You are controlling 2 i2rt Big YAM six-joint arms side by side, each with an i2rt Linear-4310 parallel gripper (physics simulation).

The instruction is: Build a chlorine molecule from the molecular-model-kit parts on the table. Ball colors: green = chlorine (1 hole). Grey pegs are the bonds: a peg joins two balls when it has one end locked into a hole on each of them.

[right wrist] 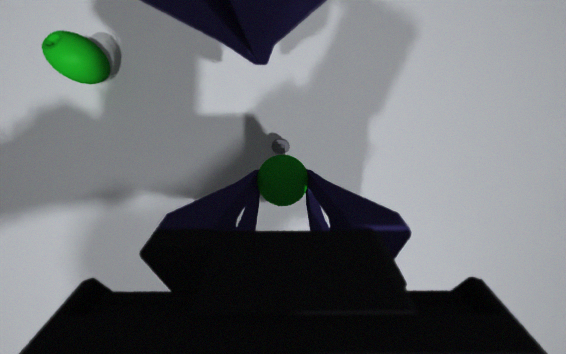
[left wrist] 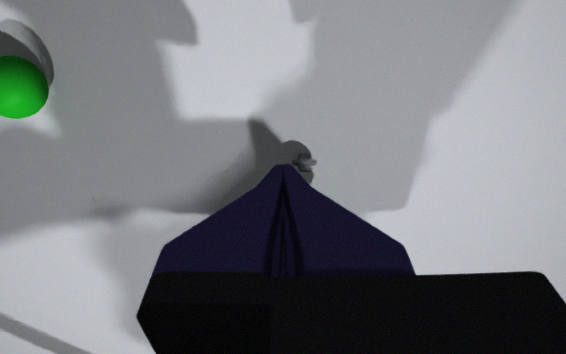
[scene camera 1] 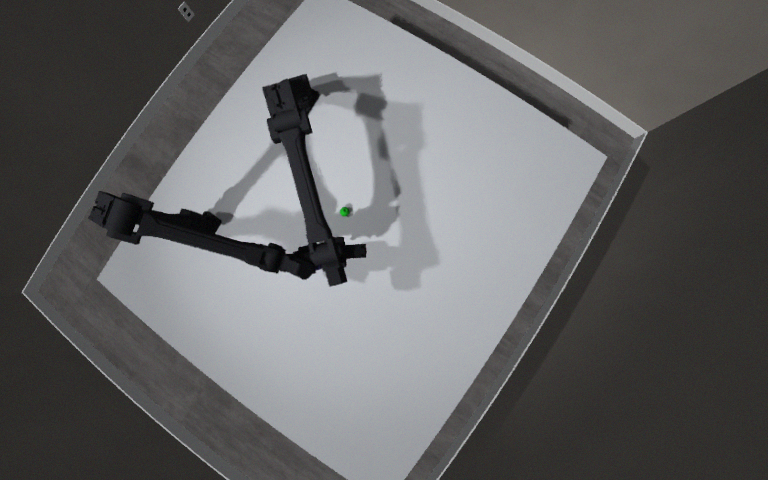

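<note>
A green ball [scene camera 1: 344, 211] [left wrist: 20, 90] [right wrist: 80, 60] lies loose on the table; its hole shows at its upper left in the right wrist view. My right gripper [right wrist: 282, 176] is shut on a second green ball [right wrist: 283, 192]; no hole shows on it. A small grey peg [left wrist: 304, 162] [right wrist: 280, 146] shows just past my left fingertips and just above the held ball in the right wrist view, apart from the loose ball. My left gripper [left wrist: 283, 177] [right wrist: 261, 50] is shut with nothing between its fingertips. In scene camera 1 both grippers and the peg are hidden under the arms.
Both arms meet near the middle of the white table [scene camera 1: 453, 226] in scene camera 1, one wrist over the other, with wide shadows around them. A low grey wall [scene camera 1: 566, 240] edges the table.
</note>
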